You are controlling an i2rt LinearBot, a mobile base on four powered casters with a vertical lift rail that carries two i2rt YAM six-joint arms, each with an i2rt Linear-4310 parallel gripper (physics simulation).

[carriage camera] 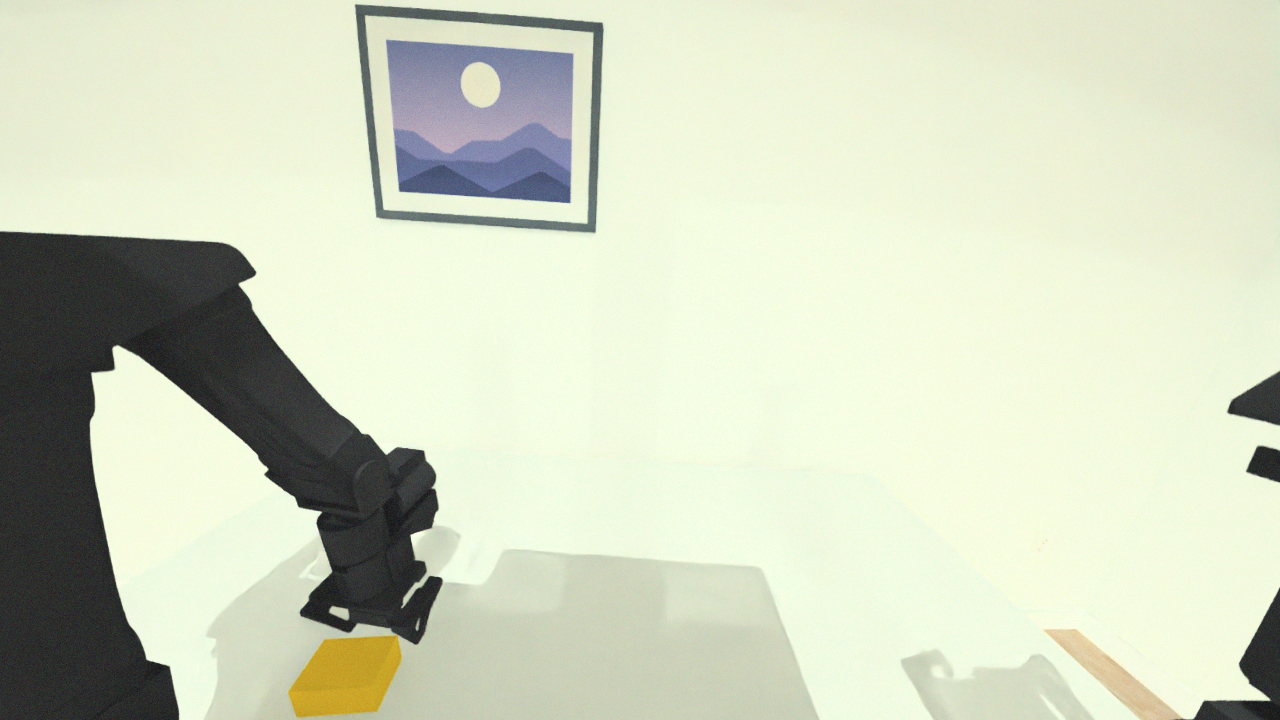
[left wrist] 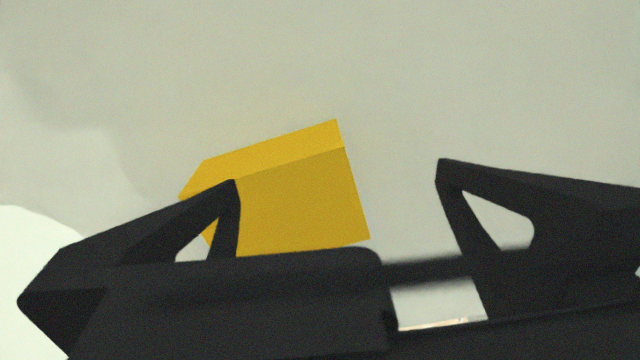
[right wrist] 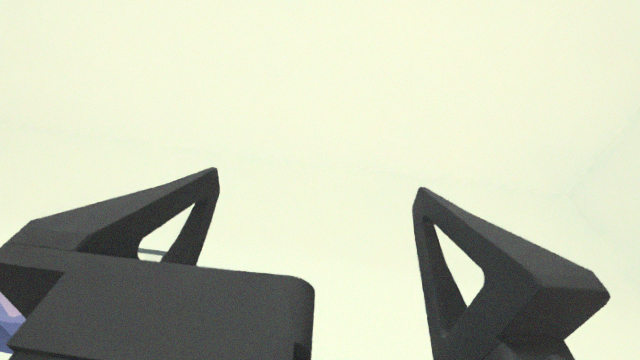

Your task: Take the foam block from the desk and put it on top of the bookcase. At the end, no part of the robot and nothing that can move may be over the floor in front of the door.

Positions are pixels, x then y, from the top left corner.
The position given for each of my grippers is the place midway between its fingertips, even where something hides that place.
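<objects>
My left gripper is there in the carriage camera view [386,633]. You'd find my left gripper in the left wrist view [337,181] too, but in the right wrist view my left gripper is out of frame. And on a white desk, [carriage camera: 324,631] and [left wrist: 114,114] are the same spot.
</objects>
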